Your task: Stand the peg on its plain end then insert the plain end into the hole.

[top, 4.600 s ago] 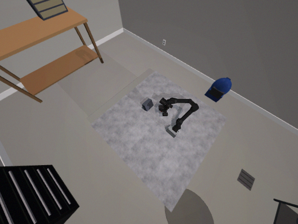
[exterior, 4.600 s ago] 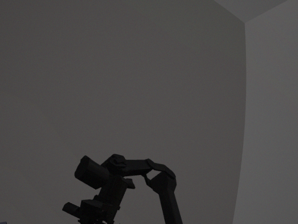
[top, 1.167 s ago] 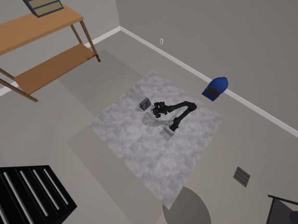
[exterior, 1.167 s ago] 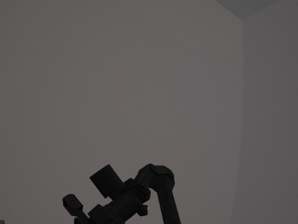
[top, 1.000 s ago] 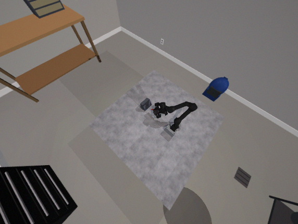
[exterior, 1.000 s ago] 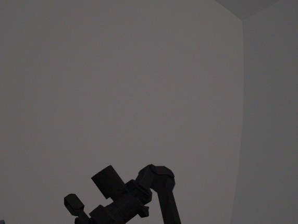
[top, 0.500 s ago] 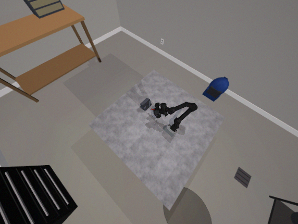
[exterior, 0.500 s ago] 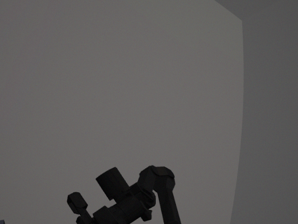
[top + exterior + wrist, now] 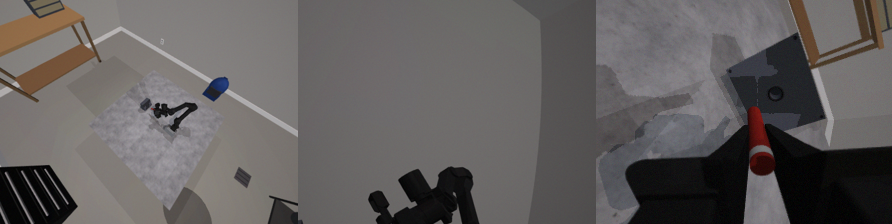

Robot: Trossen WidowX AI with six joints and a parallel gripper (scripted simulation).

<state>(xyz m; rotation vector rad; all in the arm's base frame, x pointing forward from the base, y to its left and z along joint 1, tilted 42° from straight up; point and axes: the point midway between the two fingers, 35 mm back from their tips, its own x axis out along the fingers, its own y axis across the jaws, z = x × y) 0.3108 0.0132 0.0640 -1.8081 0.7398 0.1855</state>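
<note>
Right now my gripper tip is 130 mm short of the sloped panel, 10 mm to the left of it and 50 mm above it. Also, from my gripper tip: red peg (10 mm behind, 10 mm above).
</note>
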